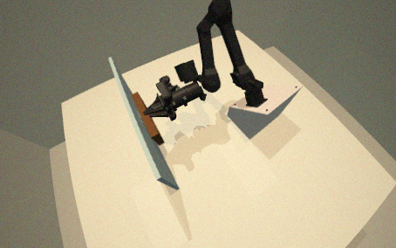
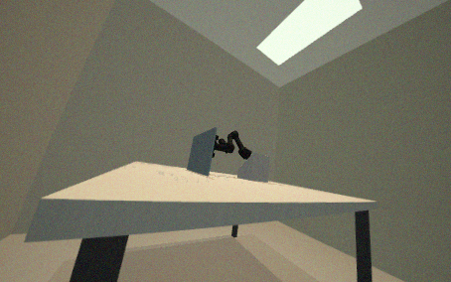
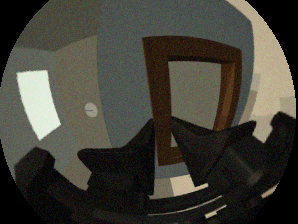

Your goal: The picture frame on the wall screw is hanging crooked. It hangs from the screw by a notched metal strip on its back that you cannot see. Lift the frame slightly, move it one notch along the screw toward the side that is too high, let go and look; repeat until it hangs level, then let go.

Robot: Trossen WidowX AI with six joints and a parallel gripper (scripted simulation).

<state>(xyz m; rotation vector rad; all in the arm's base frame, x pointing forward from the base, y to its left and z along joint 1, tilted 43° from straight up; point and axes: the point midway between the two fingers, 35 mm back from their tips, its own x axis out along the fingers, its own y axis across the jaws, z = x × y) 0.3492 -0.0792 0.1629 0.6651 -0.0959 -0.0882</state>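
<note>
The brown wooden picture frame is 1 cm ahead of my gripper tip, 1 cm to the right of it and 5 cm below it. Also, from my gripper tip: pale blue wall panel: 2 cm ahead, 1 cm to the right, 7 cm below.
</note>
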